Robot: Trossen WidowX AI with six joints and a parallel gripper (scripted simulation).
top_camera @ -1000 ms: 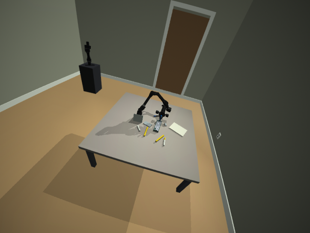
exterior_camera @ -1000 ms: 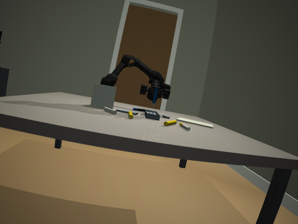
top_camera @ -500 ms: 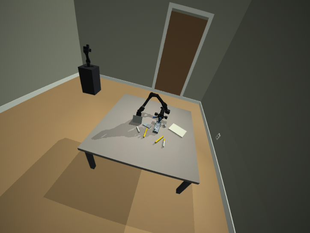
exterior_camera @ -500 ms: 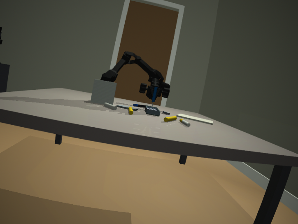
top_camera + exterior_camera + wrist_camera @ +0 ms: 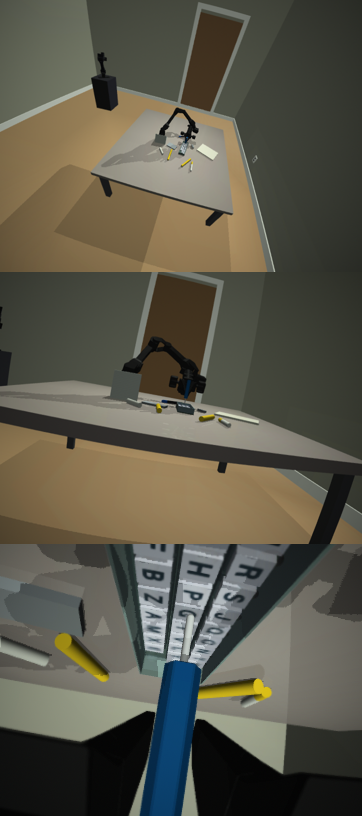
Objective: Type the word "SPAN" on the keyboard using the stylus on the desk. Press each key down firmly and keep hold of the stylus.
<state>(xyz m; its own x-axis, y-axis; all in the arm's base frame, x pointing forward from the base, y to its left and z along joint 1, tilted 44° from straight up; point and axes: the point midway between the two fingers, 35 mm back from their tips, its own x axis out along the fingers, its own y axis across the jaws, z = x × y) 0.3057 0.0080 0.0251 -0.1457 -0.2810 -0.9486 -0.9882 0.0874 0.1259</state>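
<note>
My gripper tip is now 15 cm past the flat grey slab, 8 cm above it and 5 cm to the left of it. The rest, counted from my gripper tip: blue pen (17 cm to the left, 8 cm below, 5 cm behind); then cream pad (30 cm ahead, 8 cm below, 1 cm to the right); then blue stylus (1 cm below).
</note>
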